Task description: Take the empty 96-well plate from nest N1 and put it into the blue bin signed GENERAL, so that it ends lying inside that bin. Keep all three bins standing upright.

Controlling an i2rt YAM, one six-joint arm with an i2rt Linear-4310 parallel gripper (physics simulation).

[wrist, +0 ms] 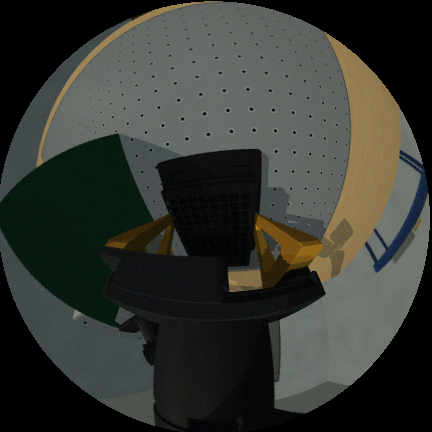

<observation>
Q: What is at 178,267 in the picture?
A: The gripper.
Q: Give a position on a green bin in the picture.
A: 66,209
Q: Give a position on a black 96-well plate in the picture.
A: At 213,216
</observation>
